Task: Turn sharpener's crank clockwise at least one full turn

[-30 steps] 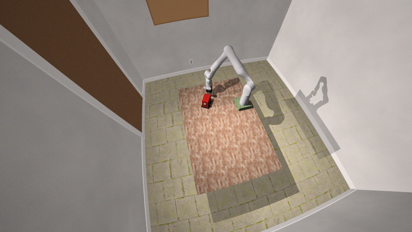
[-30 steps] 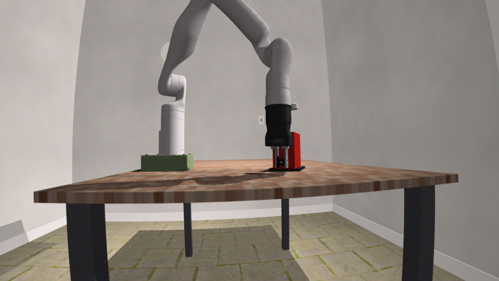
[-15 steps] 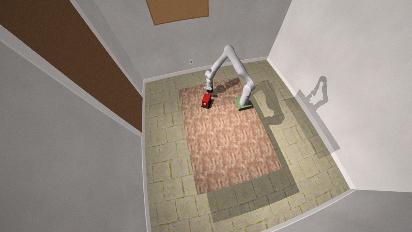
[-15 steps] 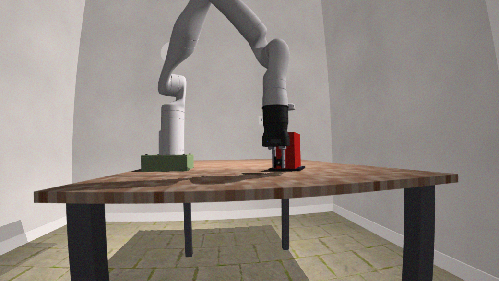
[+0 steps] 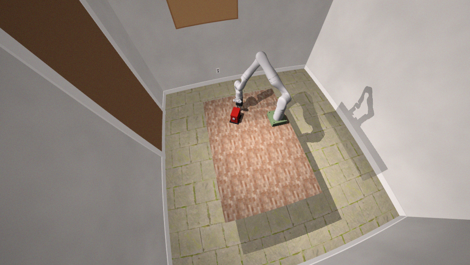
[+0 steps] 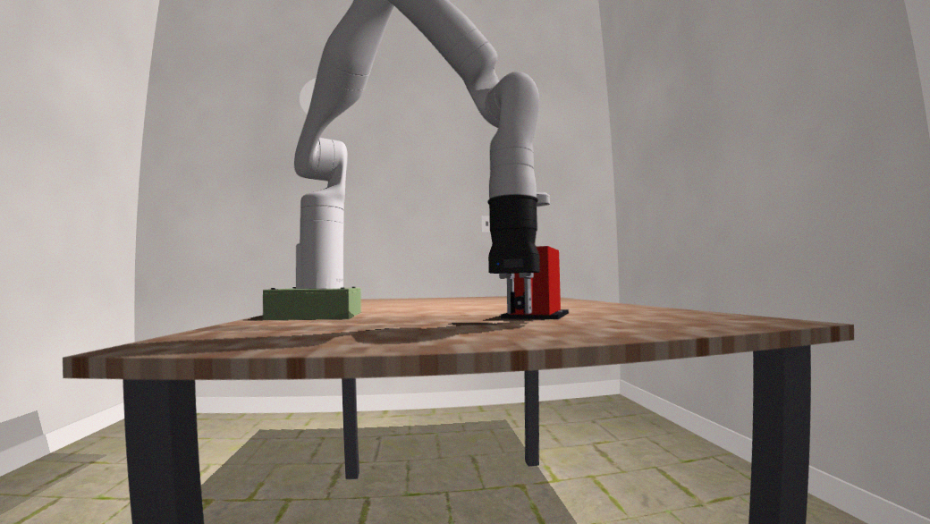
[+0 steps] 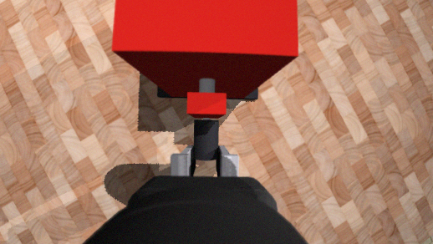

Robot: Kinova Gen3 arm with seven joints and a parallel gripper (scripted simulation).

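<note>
The dark handle is 10 mm ahead of my hand and 20 mm to the left of it.
</note>
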